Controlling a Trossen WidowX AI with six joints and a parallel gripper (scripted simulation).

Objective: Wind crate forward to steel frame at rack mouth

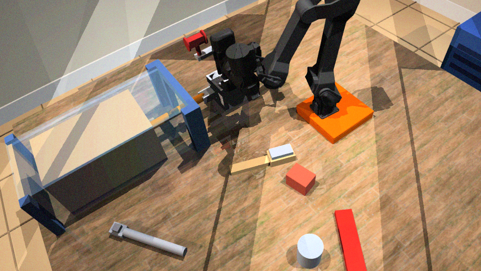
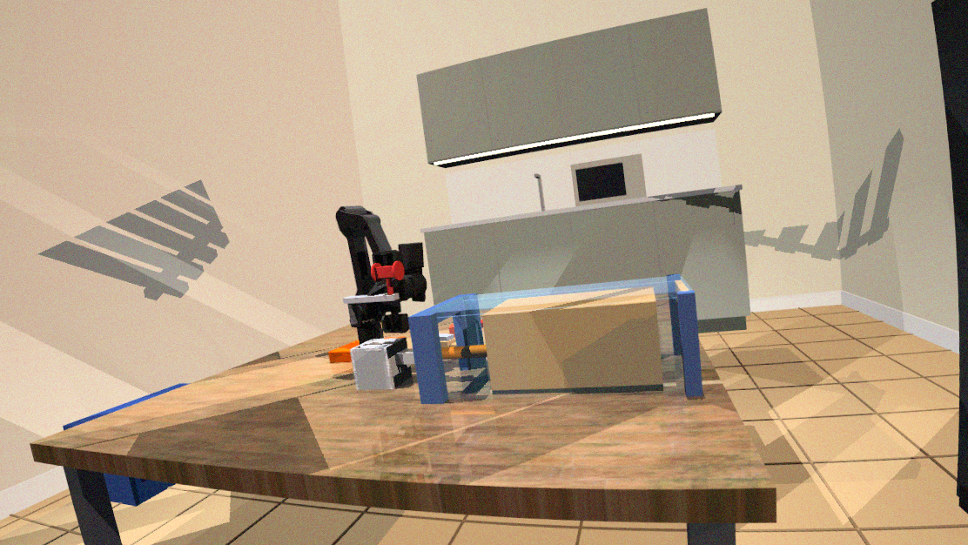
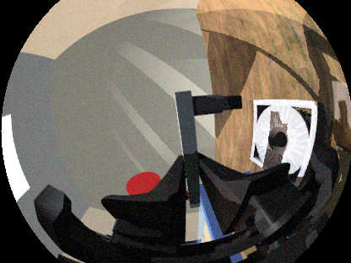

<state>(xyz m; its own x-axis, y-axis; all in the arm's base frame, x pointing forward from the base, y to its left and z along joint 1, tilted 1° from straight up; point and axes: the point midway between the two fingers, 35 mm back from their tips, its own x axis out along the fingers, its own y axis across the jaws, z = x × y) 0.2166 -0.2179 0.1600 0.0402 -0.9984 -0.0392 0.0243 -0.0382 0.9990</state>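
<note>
Now: the red knob 50 mm ahead of my gripper tip, 40 mm above it and 10 mm to the left of it. Round my gripper tip: winch handle 10 mm to the left, 10 mm ahead, 10 mm above; then wooden brush 310 mm to the left, 170 mm below, 20 mm ahead; then grey winch 160 mm below, 30 mm behind, 10 mm to the left.
</note>
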